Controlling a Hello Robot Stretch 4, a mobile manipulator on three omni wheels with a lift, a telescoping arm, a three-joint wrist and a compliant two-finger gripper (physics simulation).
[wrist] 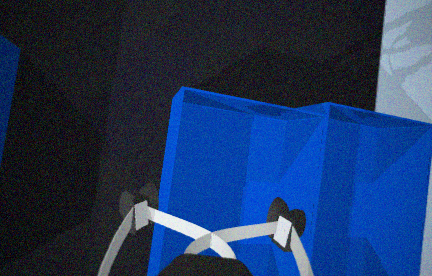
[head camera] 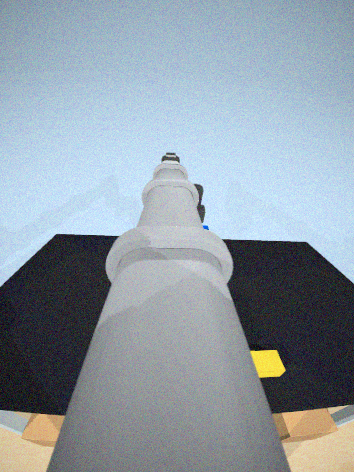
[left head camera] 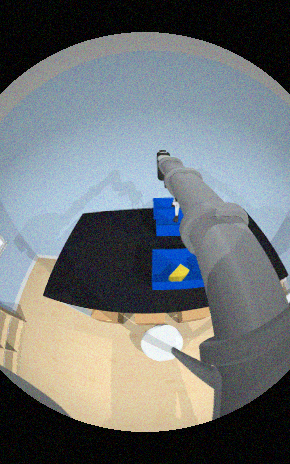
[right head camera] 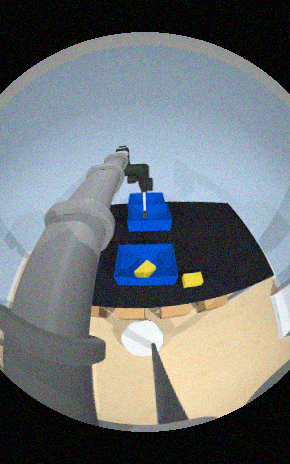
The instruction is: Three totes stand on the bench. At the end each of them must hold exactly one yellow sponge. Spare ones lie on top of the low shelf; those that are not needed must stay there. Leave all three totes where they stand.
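Pixels of known places: gripper, fingertip midpoint: [wrist: 212, 206] [left head camera: 173, 213] [right head camera: 144, 208]; robot's base, link origin: [left head camera: 161, 341] [right head camera: 142, 336].
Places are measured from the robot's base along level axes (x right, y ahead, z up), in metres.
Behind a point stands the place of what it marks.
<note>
My gripper [left head camera: 176, 218] {y 0.768, x 0.087, z 1.051 m} [right head camera: 145, 214] {y 0.768, x 0.087, z 1.051 m} [wrist: 212, 206] {y 0.768, x 0.087, z 1.051 m} is open, with no sponge between its fingers, above the middle blue tote [left head camera: 168, 230] {y 0.733, x 0.053, z 0.937 m} [right head camera: 149, 224] {y 0.730, x 0.117, z 0.946 m} [wrist: 215, 150] {y 0.812, x 0.038, z 0.890 m}. In the wrist view one fingertip is over the tote's near wall, the other over its inside. The rear tote [left head camera: 163, 202] {y 1.130, x 0.067, z 0.933 m} [right head camera: 146, 197] {y 1.128, x 0.119, z 0.932 m} [wrist: 390, 165] {y 1.131, x 0.036, z 0.922 m} stands close behind it. No sponge shows in the visible parts of these two. The near tote [left head camera: 170, 286] {y 0.331, x 0.014, z 0.927 m} [right head camera: 150, 281] {y 0.328, x 0.094, z 0.936 m} [wrist: 6, 100] {y 0.532, x -0.001, z 0.900 m} holds one tilted yellow sponge [left head camera: 178, 273] {y 0.398, x 0.064, z 0.935 m} [right head camera: 145, 269] {y 0.398, x 0.073, z 0.935 m}. Another yellow sponge [head camera: 269, 363] {y 0.315, x 0.323, z 0.932 m} [right head camera: 192, 279] {y 0.314, x 0.310, z 0.932 m} lies on the bench, right of the near tote.
The totes stand on the black bench [head camera: 40, 320] {y 0.483, x -0.494, z 0.887 m} [left head camera: 100, 260] {y 0.531, x -0.406, z 0.887 m} [right head camera: 220, 245] {y 0.542, x 0.612, z 0.887 m}. The telescoping arm [head camera: 170, 350] {y 0.127, x -0.002, z 1.460 m} [left head camera: 240, 280] {y 0.119, x -0.021, z 1.459 m} [right head camera: 60, 280] {y 0.119, x 0.021, z 1.458 m} reaches across it. Part of a wooden shelf unit [left head camera: 12, 314] {y -0.178, x -2.182, z 0.193 m} shows at lower left. A white round disc [left head camera: 161, 342] {y 0.003, x -0.005, z 0.187 m} [right head camera: 142, 338] {y -0.005, x 0.005, z 0.187 m} is low in front of the bench.
</note>
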